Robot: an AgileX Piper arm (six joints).
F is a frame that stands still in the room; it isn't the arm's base.
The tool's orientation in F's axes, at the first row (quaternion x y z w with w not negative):
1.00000 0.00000 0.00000 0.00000
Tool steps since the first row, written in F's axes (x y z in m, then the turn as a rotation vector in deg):
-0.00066 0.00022 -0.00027 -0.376 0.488 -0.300
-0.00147 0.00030 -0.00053 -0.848 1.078 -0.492
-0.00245 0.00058 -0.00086 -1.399 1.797 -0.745
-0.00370 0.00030 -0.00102 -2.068 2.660 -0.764
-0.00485 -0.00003 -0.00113 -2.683 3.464 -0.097
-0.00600 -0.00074 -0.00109 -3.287 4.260 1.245
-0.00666 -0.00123 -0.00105 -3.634 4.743 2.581
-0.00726 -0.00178 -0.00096 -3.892 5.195 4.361
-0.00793 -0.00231 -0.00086 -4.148 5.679 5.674
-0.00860 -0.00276 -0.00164 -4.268 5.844 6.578
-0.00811 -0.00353 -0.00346 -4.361 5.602 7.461
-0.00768 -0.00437 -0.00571 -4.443 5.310 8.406
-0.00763 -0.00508 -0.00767 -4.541 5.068 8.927
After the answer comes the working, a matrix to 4 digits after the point.
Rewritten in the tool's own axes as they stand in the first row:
-0.00066 -0.00022 0.00027 -0.376 -0.488 0.300
-0.00147 -0.00030 0.00053 -0.848 -1.078 0.492
-0.00245 -0.00058 0.00086 -1.399 -1.797 0.745
-0.00370 -0.00030 0.00102 -2.068 -2.660 0.764
-0.00485 0.00003 0.00113 -2.683 -3.464 0.097
-0.00600 0.00074 0.00109 -3.287 -4.260 -1.245
-0.00666 0.00123 0.00105 -3.634 -4.743 -2.581
-0.00726 0.00178 0.00096 -3.892 -5.195 -4.361
-0.00793 0.00231 0.00086 -4.148 -5.679 -5.674
-0.00860 0.00276 0.00164 -4.268 -5.844 -6.578
-0.00811 0.00353 0.00346 -4.361 -5.602 -7.461
-0.00768 0.00437 0.00571 -4.443 -5.310 -8.406
-0.00763 0.00508 0.00767 -4.541 -5.068 -8.927

The tool's axes in the first row as the columns of a matrix, in F's axes (rounded; the answer above uses it unrounded):
1.0000 0.0000 0.0000
0.0000 -1.0000 0.0000
0.0000 0.0000 -1.0000

